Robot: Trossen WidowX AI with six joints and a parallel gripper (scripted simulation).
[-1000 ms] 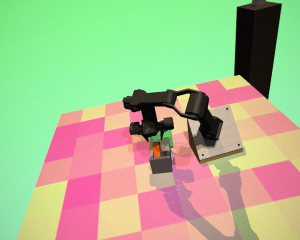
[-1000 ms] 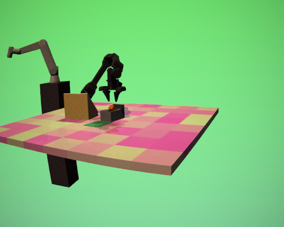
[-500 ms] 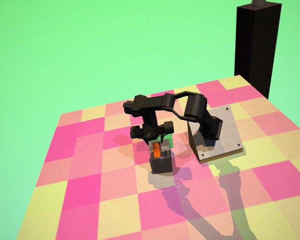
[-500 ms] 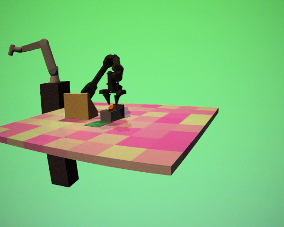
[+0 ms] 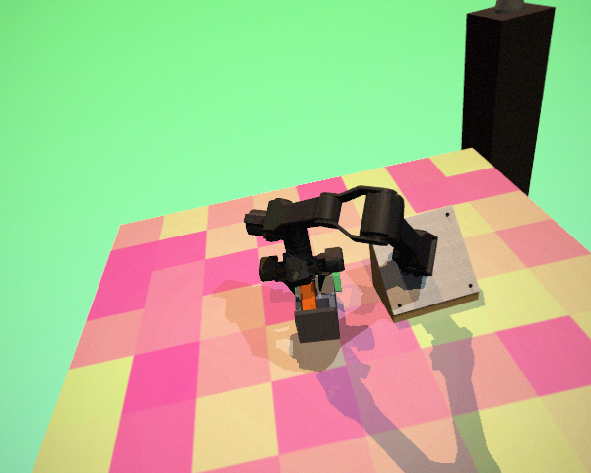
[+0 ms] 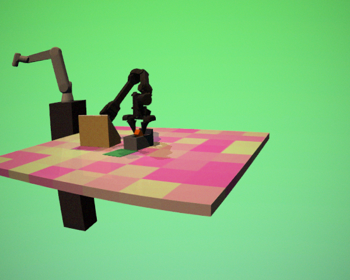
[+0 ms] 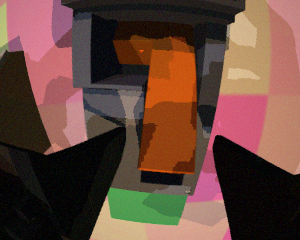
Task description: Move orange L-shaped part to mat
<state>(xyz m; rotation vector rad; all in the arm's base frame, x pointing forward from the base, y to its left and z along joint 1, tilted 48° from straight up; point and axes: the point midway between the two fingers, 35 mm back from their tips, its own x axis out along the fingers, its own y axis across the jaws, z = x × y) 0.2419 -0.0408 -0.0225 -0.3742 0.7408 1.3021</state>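
My gripper tip is 10 mm past the orange L-shaped part, 40 mm to the right of it and 30 mm above it. The rest, counted from my gripper tip: green mat: 60 mm behind, 130 mm to the right, 90 mm below.
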